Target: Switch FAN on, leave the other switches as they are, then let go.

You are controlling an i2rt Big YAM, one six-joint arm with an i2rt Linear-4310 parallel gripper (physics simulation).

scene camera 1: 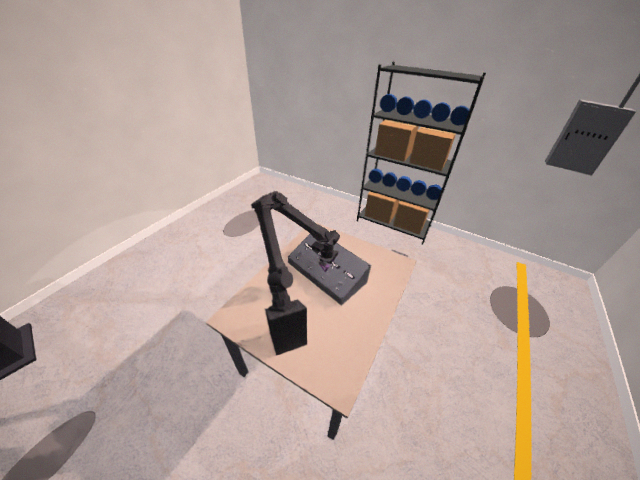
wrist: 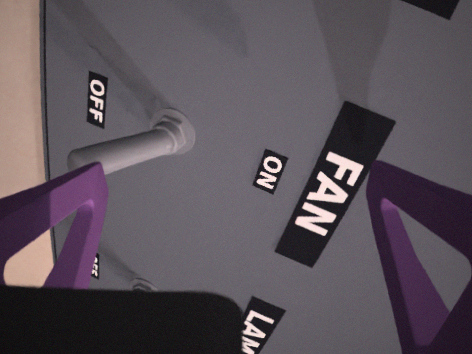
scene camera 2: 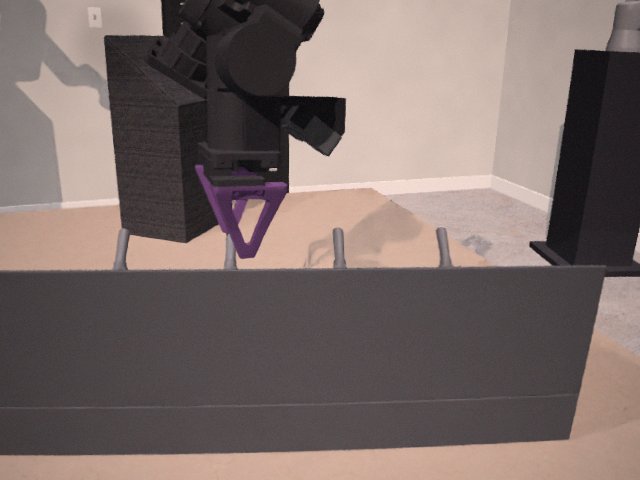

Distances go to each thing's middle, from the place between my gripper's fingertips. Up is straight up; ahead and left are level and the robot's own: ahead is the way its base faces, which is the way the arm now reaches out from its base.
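Labels:
The dark grey switch box (scene camera 2: 179, 361) is there, 5 cm below my hand as I look at it now. Measured from that same hand, the box is also 5 cm to the left of it and 4 cm ahead of it.

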